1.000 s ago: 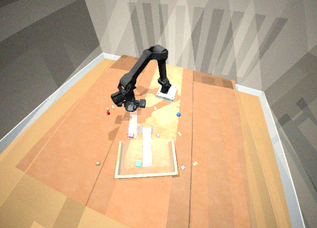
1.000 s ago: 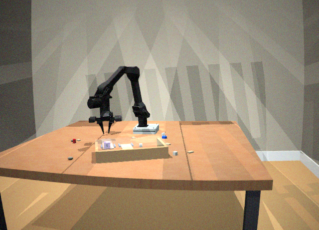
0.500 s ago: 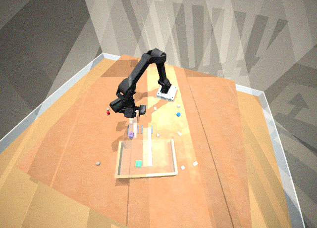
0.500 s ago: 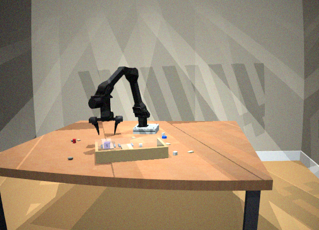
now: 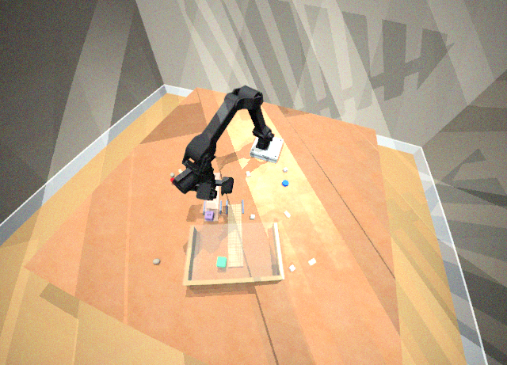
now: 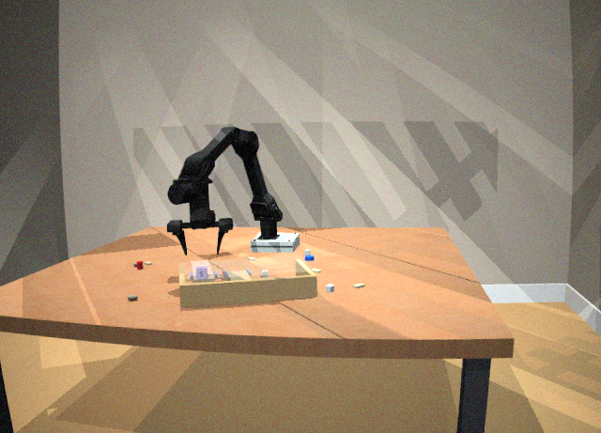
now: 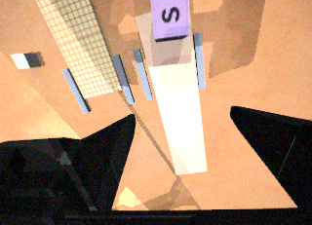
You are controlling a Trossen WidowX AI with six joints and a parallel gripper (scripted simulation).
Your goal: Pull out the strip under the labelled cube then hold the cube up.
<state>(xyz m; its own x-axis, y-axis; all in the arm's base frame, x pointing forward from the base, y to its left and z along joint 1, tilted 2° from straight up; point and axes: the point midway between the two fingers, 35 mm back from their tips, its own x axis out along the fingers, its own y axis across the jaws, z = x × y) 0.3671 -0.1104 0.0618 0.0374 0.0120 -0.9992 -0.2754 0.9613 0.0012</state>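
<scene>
Right now the pale pink strip is 50 mm below my gripper tip, 20 mm behind it and 10 mm to the right of it. The rest, counted from my gripper tip: red piece 210 mm to the right, 40 mm below, 20 mm behind; purple cube 80 mm ahead, 30 mm to the left, 30 mm below; blue piece 280 mm to the left, 200 mm behind, 50 mm below.
</scene>
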